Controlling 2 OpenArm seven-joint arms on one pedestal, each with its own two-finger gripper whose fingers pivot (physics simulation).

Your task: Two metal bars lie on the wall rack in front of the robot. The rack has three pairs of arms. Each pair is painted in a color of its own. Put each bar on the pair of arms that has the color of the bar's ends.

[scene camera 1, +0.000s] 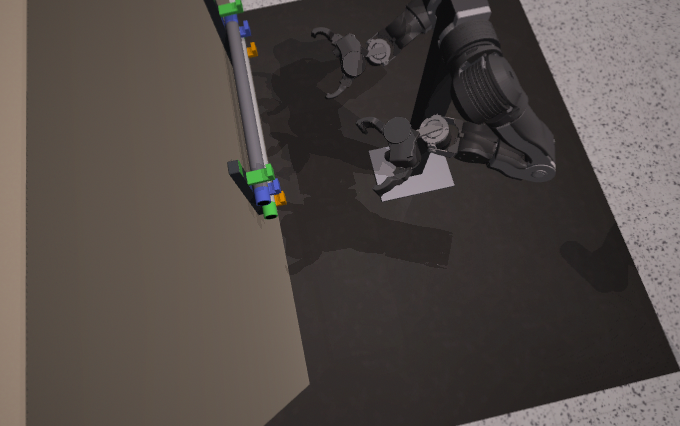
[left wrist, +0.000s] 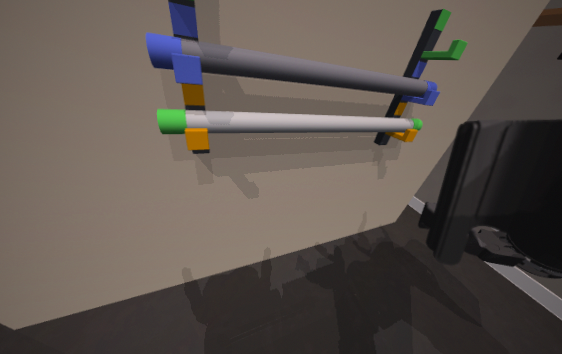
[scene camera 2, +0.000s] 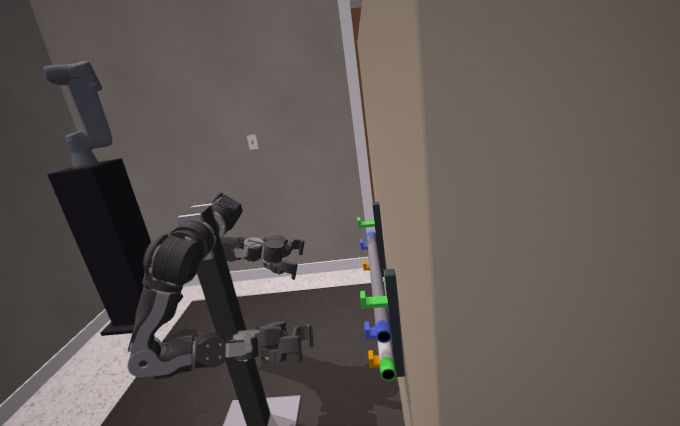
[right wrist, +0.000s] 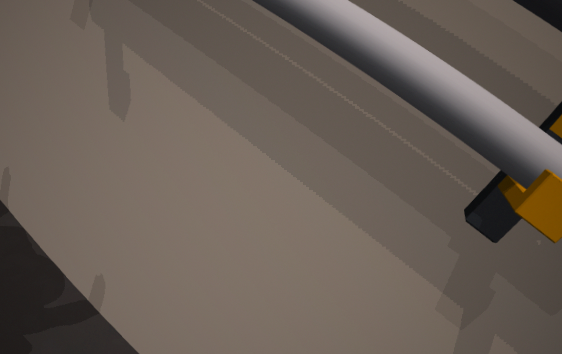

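A dark grey bar [scene camera 1: 243, 90] [scene camera 2: 376, 275] [left wrist: 300, 70] with blue ends lies on the middle, blue pair of arms [scene camera 2: 368, 330] [left wrist: 187, 69]. A light grey bar [left wrist: 300, 122] [right wrist: 425, 75] with green ends lies on the lowest, orange pair of arms [scene camera 2: 373, 358] [left wrist: 197, 140] [right wrist: 545, 205]. The top, green pair of arms [scene camera 1: 259, 175] [scene camera 2: 375, 301] [left wrist: 442, 55] holds no bar. My left gripper [scene camera 1: 370, 158] [scene camera 2: 298, 260] and my right gripper [scene camera 1: 322, 64] [scene camera 2: 305, 346] are open and empty, both apart from the rack.
The rack's dark uprights [scene camera 1: 233, 168] [scene camera 2: 396, 321] [right wrist: 492, 220] are fixed to the beige wall [scene camera 1: 150, 225] [left wrist: 100, 200]. A dark robot part [left wrist: 495, 175] fills the right of the left wrist view. Another robot arm [scene camera 2: 90, 110] stands on a black plinth in the background.
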